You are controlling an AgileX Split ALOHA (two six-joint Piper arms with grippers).
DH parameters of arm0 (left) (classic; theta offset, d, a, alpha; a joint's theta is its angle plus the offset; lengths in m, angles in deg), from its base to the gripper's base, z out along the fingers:
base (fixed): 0 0 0 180
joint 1: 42.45 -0.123 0 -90
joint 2: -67.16 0 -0.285 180
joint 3: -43.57 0 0.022 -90
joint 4: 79.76 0.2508 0 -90
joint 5: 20.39 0 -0.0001 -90
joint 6: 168.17 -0.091 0 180
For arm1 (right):
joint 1: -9.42 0.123 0 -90
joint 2: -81.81 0 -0.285 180
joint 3: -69.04 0 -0.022 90
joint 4: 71.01 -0.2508 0 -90
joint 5: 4.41 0 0.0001 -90
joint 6: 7.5 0.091 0 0
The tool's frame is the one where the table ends.
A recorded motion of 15 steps. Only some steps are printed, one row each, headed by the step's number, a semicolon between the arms.
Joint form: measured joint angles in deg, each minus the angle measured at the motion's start. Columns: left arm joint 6, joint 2, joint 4, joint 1, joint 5, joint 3; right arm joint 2, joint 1, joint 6, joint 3, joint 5, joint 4.
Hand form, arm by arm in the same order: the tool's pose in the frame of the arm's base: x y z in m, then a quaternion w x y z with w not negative. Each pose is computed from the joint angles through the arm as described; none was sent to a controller.
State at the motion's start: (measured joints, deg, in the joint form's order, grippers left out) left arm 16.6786 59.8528 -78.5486 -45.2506 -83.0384 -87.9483; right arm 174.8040 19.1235 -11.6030 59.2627 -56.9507 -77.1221
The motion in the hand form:
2: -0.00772 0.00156 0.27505 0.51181 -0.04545 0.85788 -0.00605; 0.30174 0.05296 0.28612 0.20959 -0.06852 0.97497 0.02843
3: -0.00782 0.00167 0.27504 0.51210 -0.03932 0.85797 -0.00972; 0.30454 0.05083 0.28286 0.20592 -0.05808 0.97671 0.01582
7: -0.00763 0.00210 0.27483 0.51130 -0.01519 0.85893 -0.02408; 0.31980 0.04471 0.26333 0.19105 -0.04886 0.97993 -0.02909
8: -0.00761 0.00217 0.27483 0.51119 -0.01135 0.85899 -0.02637; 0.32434 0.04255 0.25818 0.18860 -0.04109 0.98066 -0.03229
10: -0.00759 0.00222 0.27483 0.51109 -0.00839 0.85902 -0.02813; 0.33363 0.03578 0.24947 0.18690 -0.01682 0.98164 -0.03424
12: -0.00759 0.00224 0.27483 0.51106 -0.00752 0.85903 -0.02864; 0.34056 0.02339 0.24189 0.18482 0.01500 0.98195 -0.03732
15: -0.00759 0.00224 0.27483 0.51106 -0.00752 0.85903 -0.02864; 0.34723 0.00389 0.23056 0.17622 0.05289 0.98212 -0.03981
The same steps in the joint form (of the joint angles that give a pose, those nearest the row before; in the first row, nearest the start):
2: 0.00 0.00 0.00 1.67 0.00 0.00; 1.03 0.00 5.29 0.04 0.70 5.04
3: 0.00 0.05 0.00 2.49 0.00 0.00; 1.77 0.00 7.44 0.18 0.72 7.09
7: 0.00 0.05 0.00 5.71 0.00 0.04; 5.96 -0.12 11.65 0.64 1.95 13.60
8: 0.00 0.05 0.00 6.22 0.00 0.04; 7.12 -0.53 12.49 0.85 2.54 14.11
10: 0.00 0.05 0.00 6.62 0.00 0.04; 9.27 -1.86 14.41 1.46 3.82 14.57
12: 0.00 0.05 0.00 6.73 0.00 0.04; 10.88 -4.03 16.34 1.73 4.89 15.00
15: 0.00 0.05 0.00 6.73 0.00 0.04; 12.94 -7.40 17.50 1.83 5.95 14.86

